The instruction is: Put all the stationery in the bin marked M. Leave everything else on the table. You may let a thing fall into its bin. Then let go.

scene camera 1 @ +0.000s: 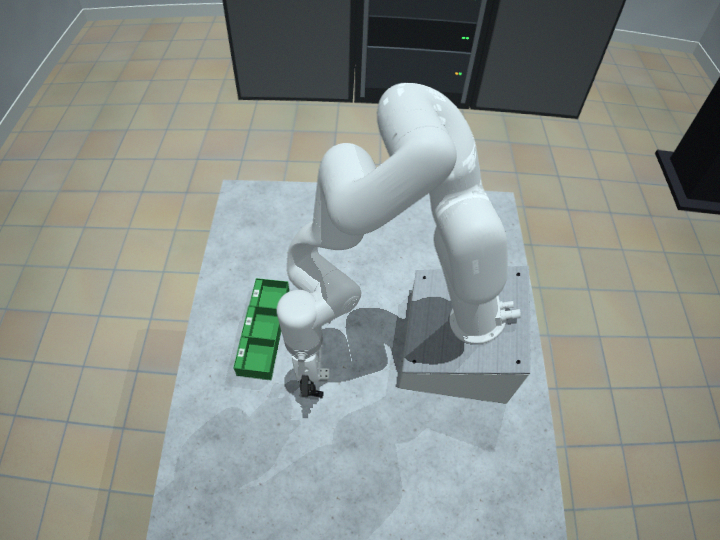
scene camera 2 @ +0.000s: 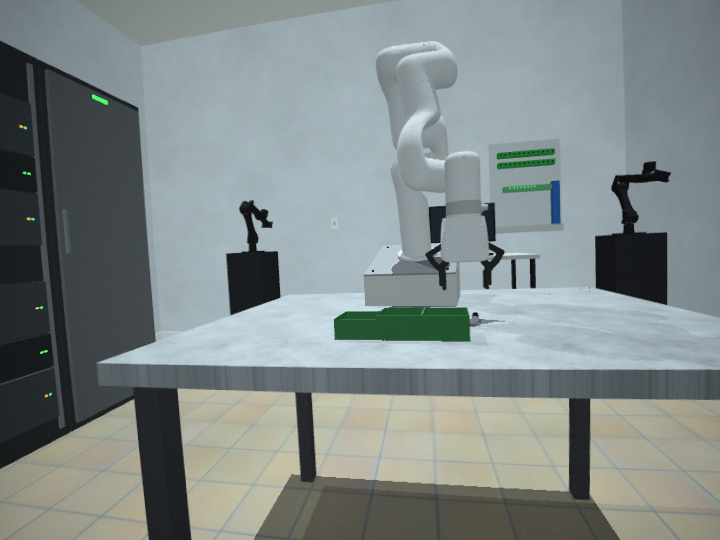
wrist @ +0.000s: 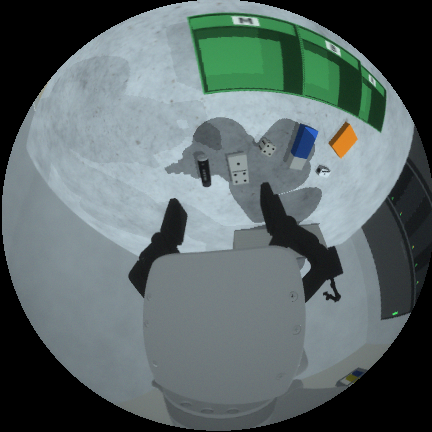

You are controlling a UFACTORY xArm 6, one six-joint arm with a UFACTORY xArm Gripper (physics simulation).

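Pixels of known places: gripper, fingertip midpoint: (scene camera 2: pixel 465 288) (wrist: pixel 219 199); arm's base at its link origin: (scene camera 1: pixel 478 319) (scene camera 2: pixel 417 254).
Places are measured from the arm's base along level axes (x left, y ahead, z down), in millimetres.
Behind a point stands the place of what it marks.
Note:
My gripper (scene camera 2: pixel 465 287) {x 120, y 362, z 74 mm} (wrist: pixel 219 199) {x 120, y 362, z 74 mm} is open and empty, high above the table near a short black cylinder (scene camera 1: pixel 316 394) {x 146, y 347, z 134 mm} (wrist: pixel 204 170) {x 139, y 362, z 132 mm} with light lettering and a grey end; I cannot tell whether it is a battery or a marker. A blue and white block (wrist: pixel 303 142) {x 2, y 391, z 133 mm}, like an eraser, an orange block (wrist: pixel 343 140) {x -78, y 402, z 136 mm} and a small silvery piece (wrist: pixel 323 171) {x -55, y 341, z 134 mm}, perhaps a sharpener, lie on the table in the wrist view. The arm hides these three in scene camera 1. Bin M (scene camera 1: pixel 252 373) {x 114, y 497, z 118 mm} (scene camera 2: pixel 446 328) {x 72, y 538, z 123 mm} (wrist: pixel 215 24) is green, and no object shows in it.
A white domino (scene camera 1: pixel 323 373) {x 91, y 336, z 139 mm} (wrist: pixel 238 168) {x 92, y 353, z 139 mm} lies beside the black cylinder. A white die (wrist: pixel 267 147) {x 54, y 386, z 130 mm} lies between the domino and the blue and white block. Two more green bins (wrist: pixel 322 98) {x -23, y 455, z 139 mm} adjoin bin M in a row. The robot's grey base box (scene camera 1: pixel 453 380) {x 125, y 49, z 55 mm} stands across the table.

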